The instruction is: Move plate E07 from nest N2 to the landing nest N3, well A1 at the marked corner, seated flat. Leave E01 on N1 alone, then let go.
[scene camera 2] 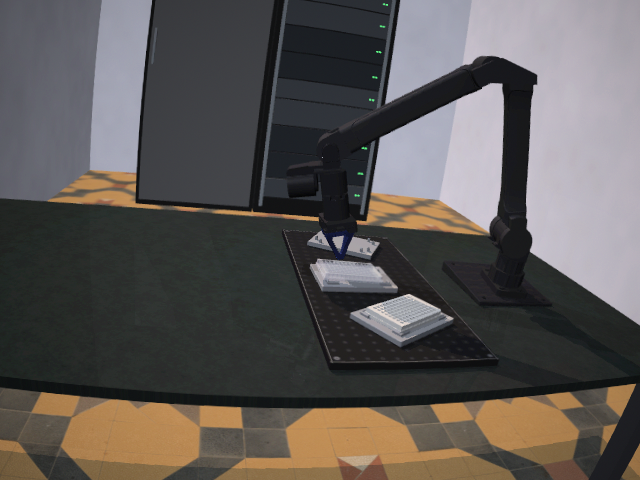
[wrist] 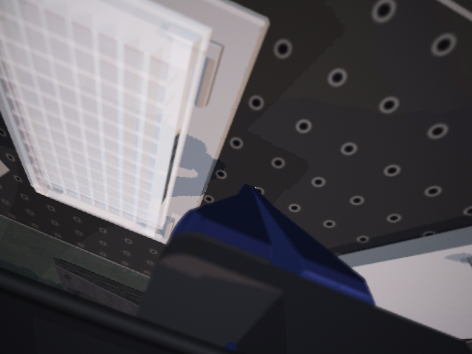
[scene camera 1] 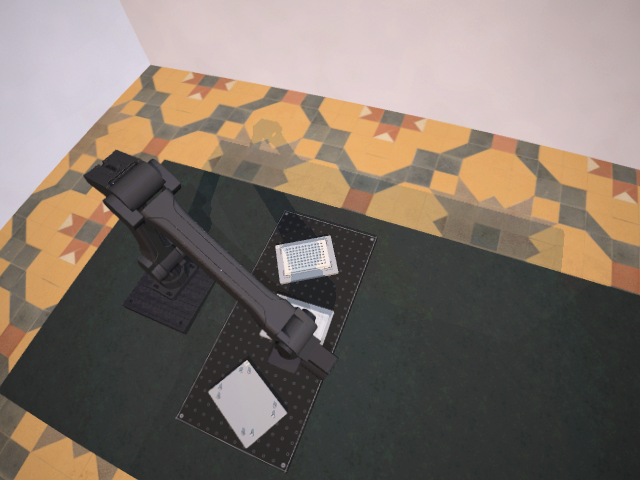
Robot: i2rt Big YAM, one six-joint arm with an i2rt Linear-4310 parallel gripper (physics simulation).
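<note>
Plate E07 (scene camera 2: 347, 270) (wrist: 100, 110), clear and gridded, is at the middle nest N2 (scene camera 1: 326, 312) (scene camera 2: 356, 289) (wrist: 235, 55). In the wrist view it looks off-square there, with a dark gap at one long side; whether it lies flat I cannot tell. My gripper (scene camera 2: 340, 256) (wrist: 244, 195), with blue fingers, is shut and empty. Its tips hang above the board beside N2, on the N3 side; in scene camera 1 the arm hides them. The landing nest N3 (scene camera 1: 247, 403) (scene camera 2: 359, 249) (wrist: 425, 295) is bare. E01 (scene camera 1: 306, 256) (scene camera 2: 405, 311) sits on N1 (scene camera 1: 332, 255) (scene camera 2: 379, 329). The A1 mark is not visible.
The nests stand on a black perforated board (scene camera 1: 356, 263) (scene camera 2: 361, 353) (wrist: 350, 125) on a dark green table (scene camera 1: 439, 361) (scene camera 2: 180, 310). The arm's base plate (scene camera 1: 165, 307) (scene camera 2: 470, 279) is beside the board. A server rack (scene camera 2: 268, 129) stands behind the table.
</note>
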